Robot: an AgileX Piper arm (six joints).
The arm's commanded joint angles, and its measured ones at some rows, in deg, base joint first. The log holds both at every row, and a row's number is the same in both.
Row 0, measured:
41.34, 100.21, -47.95, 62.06, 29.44, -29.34
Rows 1 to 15, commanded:
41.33, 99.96, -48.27, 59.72, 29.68, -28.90
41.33, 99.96, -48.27, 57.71, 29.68, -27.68
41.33, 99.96, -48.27, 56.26, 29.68, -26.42
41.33, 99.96, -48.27, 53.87, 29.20, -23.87
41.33, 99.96, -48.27, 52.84, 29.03, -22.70
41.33, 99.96, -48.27, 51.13, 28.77, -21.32
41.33, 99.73, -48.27, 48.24, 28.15, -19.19
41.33, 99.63, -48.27, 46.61, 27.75, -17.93
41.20, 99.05, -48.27, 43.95, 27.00, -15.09
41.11, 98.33, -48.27, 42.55, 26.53, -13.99
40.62, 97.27, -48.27, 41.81, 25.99, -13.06
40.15, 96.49, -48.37, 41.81, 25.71, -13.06
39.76, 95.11, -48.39, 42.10, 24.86, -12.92
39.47, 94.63, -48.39, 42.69, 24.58, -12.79
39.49, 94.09, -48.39, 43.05, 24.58, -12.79
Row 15, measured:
40.37, 96.50, -48.05, 42.80, 25.85, -13.32
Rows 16 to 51, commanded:
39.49, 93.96, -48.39, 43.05, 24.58, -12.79
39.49, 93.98, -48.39, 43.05, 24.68, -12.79
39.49, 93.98, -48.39, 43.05, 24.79, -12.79
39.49, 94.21, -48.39, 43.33, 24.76, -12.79
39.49, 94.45, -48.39, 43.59, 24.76, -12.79
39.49, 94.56, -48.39, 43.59, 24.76, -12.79
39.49, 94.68, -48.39, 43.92, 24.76, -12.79
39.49, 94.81, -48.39, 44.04, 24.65, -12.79
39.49, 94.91, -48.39, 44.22, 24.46, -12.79
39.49, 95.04, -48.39, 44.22, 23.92, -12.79
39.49, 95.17, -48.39, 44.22, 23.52, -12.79
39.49, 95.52, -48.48, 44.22, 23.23, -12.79
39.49, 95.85, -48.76, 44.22, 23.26, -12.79
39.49, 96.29, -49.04, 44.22, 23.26, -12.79
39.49, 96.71, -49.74, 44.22, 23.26, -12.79
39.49, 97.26, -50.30, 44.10, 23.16, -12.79
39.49, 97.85, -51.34, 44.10, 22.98, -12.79
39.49, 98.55, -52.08, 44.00, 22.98, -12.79
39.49, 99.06, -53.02, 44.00, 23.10, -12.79
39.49, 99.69, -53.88, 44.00, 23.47, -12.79
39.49, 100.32, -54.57, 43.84, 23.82, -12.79
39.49, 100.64, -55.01, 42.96, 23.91, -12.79
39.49, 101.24, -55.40, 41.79, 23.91, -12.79
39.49, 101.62, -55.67, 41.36, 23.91, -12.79
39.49, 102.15, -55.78, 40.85, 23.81, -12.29
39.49, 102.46, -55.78, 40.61, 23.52, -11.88
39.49, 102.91, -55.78, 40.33, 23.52, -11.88
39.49, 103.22, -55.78, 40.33, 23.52, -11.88
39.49, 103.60, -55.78, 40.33, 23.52, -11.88
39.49, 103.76, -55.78, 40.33, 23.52, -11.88
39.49, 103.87, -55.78, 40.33, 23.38, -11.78
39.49, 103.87, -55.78, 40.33, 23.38, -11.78
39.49, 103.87, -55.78, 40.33, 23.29, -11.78
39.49, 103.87, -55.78, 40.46, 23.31, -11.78
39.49, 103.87, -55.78, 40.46, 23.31, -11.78
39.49, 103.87, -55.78, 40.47, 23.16, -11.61
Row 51, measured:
39.73, 103.74, -55.45, 40.78, 23.89, -11.78
